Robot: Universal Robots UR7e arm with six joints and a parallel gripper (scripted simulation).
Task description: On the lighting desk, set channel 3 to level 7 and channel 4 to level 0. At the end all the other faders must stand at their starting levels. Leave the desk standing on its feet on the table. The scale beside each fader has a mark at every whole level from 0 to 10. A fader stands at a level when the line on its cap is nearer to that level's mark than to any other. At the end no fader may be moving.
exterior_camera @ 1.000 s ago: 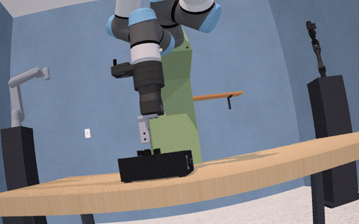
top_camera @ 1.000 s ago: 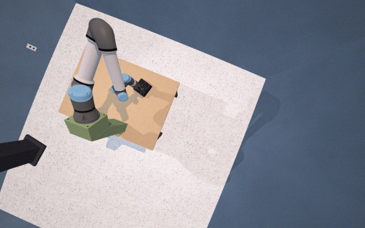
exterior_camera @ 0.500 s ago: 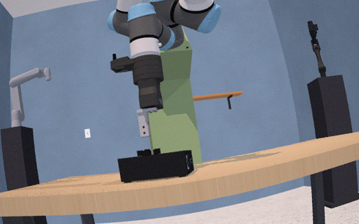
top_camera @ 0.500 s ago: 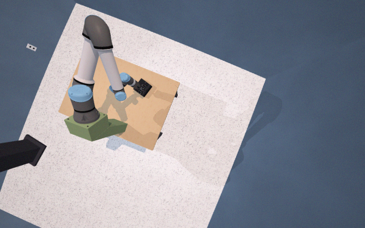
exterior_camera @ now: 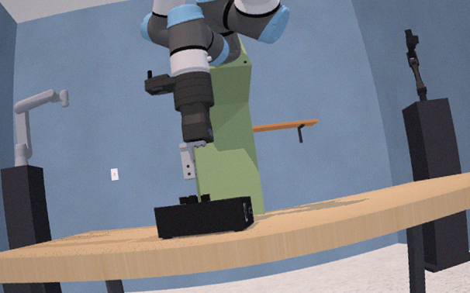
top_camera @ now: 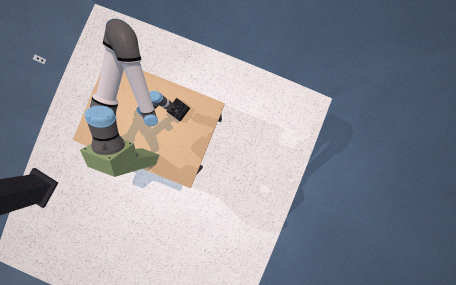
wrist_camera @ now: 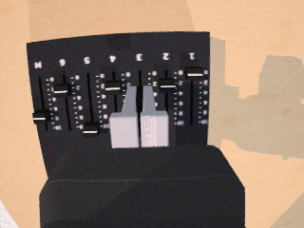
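Now: the channel 4 cap 2 cm ahead of my hand, 1 cm to the right of it and 5 cm below it. Round my hand: channel 2 cap (2 cm behind, 5 cm below); channel 3 cap (2 cm to the left, 5 cm below); channel 1 cap (4 cm behind, 1 cm to the right, 5 cm below).
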